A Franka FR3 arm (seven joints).
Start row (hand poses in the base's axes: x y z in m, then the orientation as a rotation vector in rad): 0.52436, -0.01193, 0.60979, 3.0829, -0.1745, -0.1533
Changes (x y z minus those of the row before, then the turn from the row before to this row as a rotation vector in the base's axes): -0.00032, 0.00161, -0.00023, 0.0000, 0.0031, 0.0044; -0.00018, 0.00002, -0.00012, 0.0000, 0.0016, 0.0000; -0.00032, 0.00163, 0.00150, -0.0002, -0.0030, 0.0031; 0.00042, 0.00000, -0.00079, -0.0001, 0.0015, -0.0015; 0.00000, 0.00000, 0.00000, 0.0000, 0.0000, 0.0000; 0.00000, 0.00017, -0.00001, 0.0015, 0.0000, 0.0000; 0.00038, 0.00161, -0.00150, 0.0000, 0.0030, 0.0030; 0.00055, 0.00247, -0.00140, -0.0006, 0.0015, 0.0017; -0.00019, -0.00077, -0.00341, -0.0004, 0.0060, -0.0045; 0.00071, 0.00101, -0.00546, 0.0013, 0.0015, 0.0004; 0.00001, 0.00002, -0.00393, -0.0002, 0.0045, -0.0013; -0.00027, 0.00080, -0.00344, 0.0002, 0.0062, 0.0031; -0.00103, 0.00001, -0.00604, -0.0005, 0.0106, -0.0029; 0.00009, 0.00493, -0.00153, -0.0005, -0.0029, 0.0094; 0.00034, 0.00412, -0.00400, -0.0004, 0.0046, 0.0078; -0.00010, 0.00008, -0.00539, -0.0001, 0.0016, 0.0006; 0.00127, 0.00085, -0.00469, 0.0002, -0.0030, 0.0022; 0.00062, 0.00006, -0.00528, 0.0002, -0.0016, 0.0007
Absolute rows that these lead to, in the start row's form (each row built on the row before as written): 0.52404, -0.01032, 0.60956, 3.0827, -0.1676, -0.1579; 0.52386, -0.01030, 0.60944, 3.0825, -0.1675, -0.1604; 0.52354, -0.00867, 0.61094, 3.0828, -0.1628, -0.1556; 0.52396, -0.00867, 0.61015, 3.0825, -0.1651, -0.1580; 0.52396, -0.00867, 0.61015, 3.0825, -0.1651, -0.1580; 0.52396, -0.00850, 0.61014, 3.0840, -0.1651, -0.1582; 0.52434, -0.00689, 0.60864, 3.0837, -0.1603, -0.1627; 0.52489, -0.00442, 0.60724, 3.0830, -0.1576, -0.1649; 0.52470, -0.00519, 0.60383, 3.0817, -0.1643, -0.1743; 0.52541, -0.00418, 0.59837, 3.0828, -0.1636, -0.1768; 0.52542, -0.00416, 0.59444, 3.0819, -0.1654, -0.1837; 0.52515, -0.00336, 0.59100, 3.0813, -0.1603, -0.1931; 0.52412, -0.00335, 0.58496, 3.0791, -0.1644, -0.2094; 0.52421, 0.00158, 0.58343, 3.0792, -0.1500, -0.2045; 0.52455, 0.00570, 0.57943, 3.0782, -0.1378, -0.2112; 0.52445, 0.00578, 0.57404, 3.0779, -0.1368, -0.2136; 0.52572, 0.00663, 0.56935, 3.0785, -0.1335, -0.2089; 0.52634, 0.00669, 0.56407, 3.0789, -0.1325, -0.2064
